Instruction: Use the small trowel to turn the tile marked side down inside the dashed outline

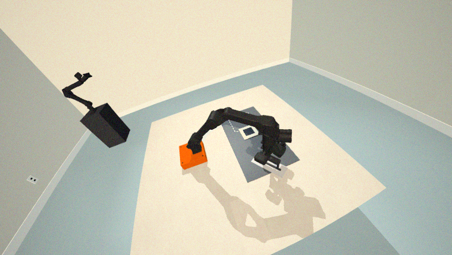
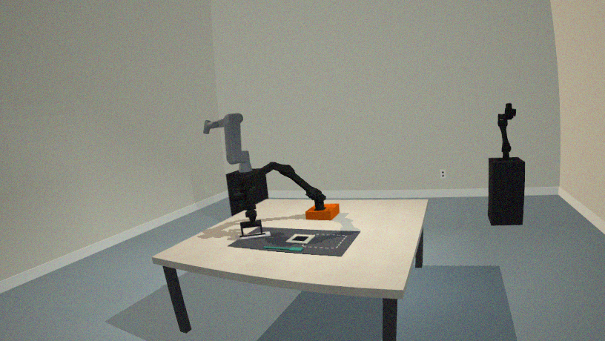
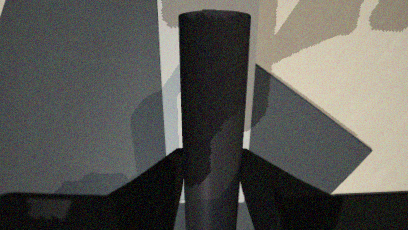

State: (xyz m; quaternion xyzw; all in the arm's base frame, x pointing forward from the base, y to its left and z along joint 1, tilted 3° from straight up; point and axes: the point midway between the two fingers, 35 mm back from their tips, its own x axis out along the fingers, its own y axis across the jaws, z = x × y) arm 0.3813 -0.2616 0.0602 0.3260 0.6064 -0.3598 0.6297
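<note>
Now: gripper tip 1 cm past the small trowel, 1 cm to the right of it and 3 cm above it. The rest, counted from my gripper tip: teal bar (16 cm ahead, 28 cm to the left, 6 cm below); then grey mat (2 cm ahead, 26 cm to the left, 8 cm below); then tile (1 cm ahead, 30 cm to the left, 6 cm below).
</note>
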